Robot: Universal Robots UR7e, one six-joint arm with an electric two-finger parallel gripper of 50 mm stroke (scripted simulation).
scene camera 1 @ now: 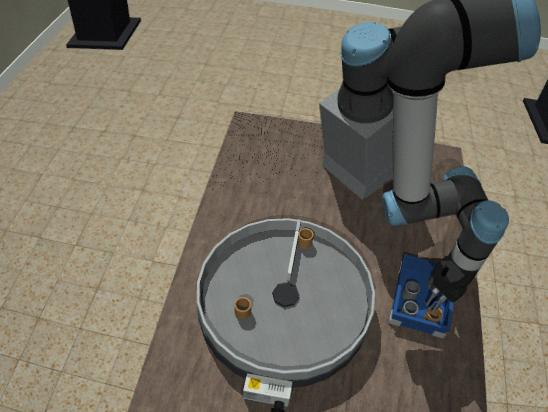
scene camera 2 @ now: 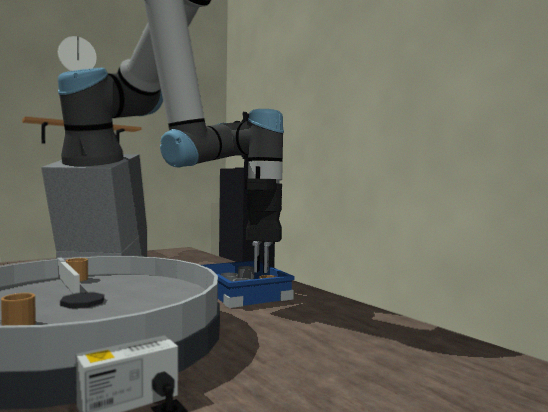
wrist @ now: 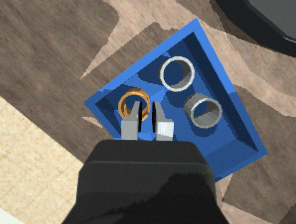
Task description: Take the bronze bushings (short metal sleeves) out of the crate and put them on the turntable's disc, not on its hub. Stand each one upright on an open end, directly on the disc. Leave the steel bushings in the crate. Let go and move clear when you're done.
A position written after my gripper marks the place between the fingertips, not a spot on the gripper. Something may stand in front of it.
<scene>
In view: my gripper (scene camera 2: 261, 271) and a blue crate (scene camera 1: 419, 270).
My gripper shows as well in the wrist view (wrist: 147, 110). The blue crate is seen too in scene camera 2 (scene camera 2: 233, 294) and in the wrist view (wrist: 233, 143).
</scene>
